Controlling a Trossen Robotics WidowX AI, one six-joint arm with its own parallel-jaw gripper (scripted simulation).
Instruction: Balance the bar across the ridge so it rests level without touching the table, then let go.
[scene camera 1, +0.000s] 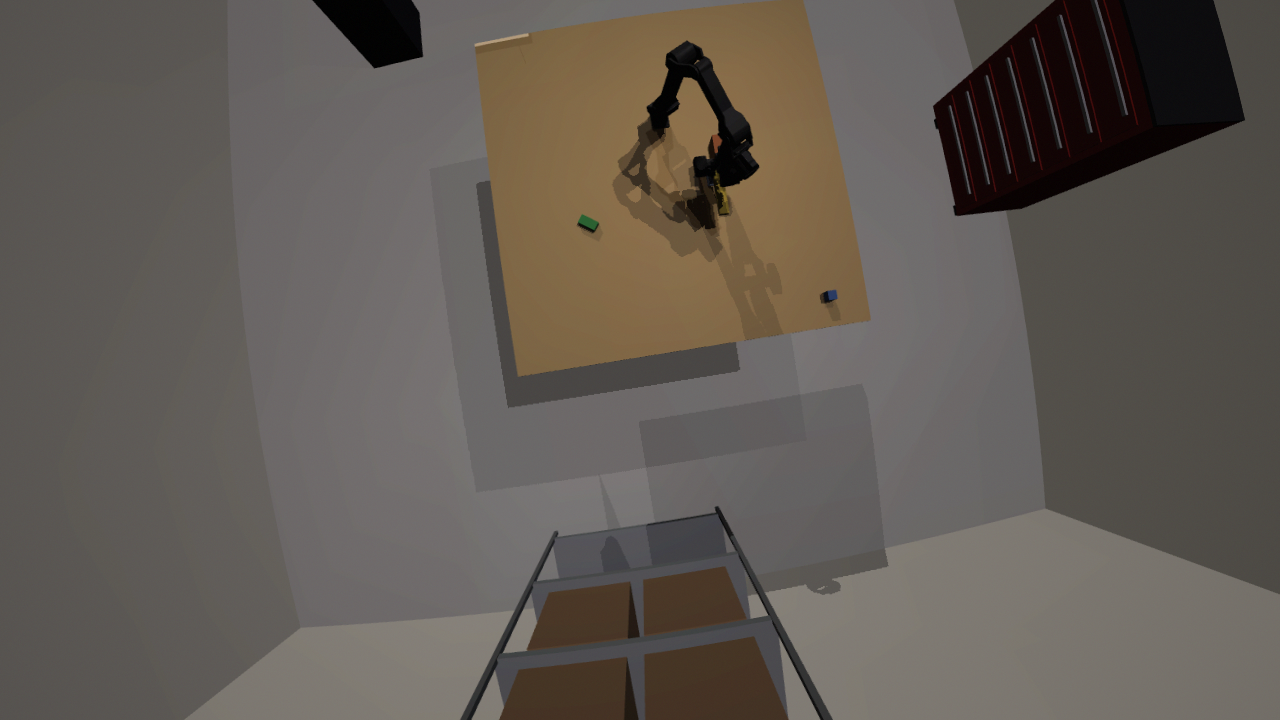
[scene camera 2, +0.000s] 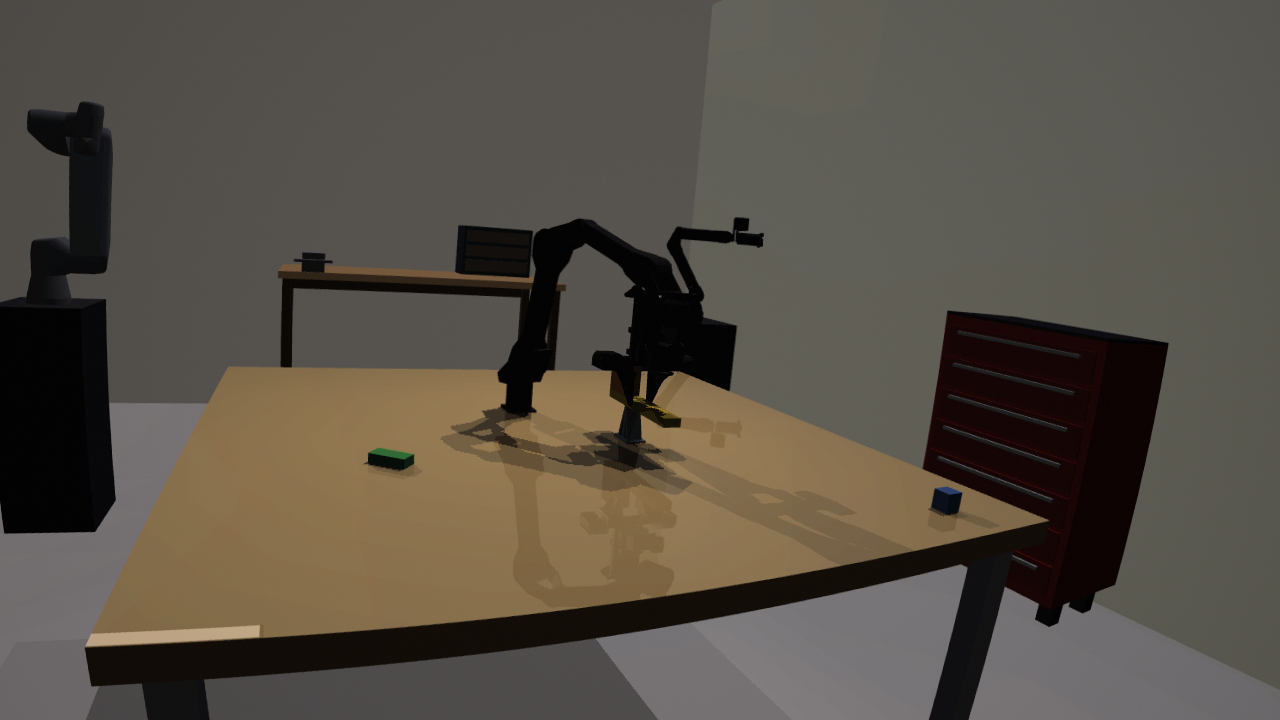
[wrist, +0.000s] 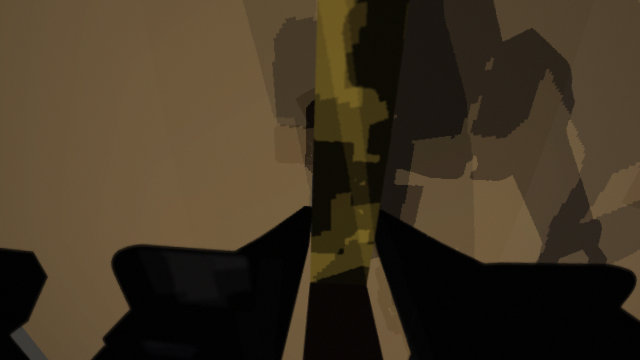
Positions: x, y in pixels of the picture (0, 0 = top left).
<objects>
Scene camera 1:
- my gripper: 717, 176
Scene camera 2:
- my gripper: 639, 406
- green block: 382, 456
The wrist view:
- my gripper: 342, 215
</objects>
